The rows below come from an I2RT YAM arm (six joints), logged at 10 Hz.
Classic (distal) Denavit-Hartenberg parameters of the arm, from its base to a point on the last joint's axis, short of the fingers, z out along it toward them. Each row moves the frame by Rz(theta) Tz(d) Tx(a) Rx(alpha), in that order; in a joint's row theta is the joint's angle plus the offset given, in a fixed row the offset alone. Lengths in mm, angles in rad.
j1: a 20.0; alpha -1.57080; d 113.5; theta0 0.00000
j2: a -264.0; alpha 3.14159; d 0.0; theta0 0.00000
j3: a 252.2; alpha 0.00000; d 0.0; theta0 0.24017
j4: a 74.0; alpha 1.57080; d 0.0; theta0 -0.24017
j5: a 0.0; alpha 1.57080; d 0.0; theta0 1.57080
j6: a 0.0; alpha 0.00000; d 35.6; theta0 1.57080
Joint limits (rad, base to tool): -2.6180..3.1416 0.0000..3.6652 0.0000..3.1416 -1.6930..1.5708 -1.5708..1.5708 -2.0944..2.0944
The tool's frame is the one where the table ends.
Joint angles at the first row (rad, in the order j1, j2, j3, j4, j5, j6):
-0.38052, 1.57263, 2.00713, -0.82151, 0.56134, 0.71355
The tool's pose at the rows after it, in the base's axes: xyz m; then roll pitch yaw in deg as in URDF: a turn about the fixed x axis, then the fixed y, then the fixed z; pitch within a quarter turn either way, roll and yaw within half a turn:
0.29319 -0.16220 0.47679 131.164 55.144 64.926
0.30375 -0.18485 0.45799 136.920 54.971 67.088
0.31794 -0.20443 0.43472 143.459 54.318 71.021
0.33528 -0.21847 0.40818 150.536 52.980 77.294
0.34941 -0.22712 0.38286 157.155 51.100 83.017
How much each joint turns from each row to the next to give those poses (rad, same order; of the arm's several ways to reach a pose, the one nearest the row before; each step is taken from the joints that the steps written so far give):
-0.06828, 0.05722, -0.00001, -0.01600, -0.00076, 0.02708
-0.04464, 0.05798, 0.00001, 0.00036, 0.00000, 0.00000
-0.02823, 0.06716, 0.00001, 0.00040, -0.00421, -0.00039
-0.01029, 0.07135, 0.00005, -0.00043, -0.01905, -0.00952
-0.00153, 0.06178, -0.00003, -0.01487, -0.01146, -0.00267

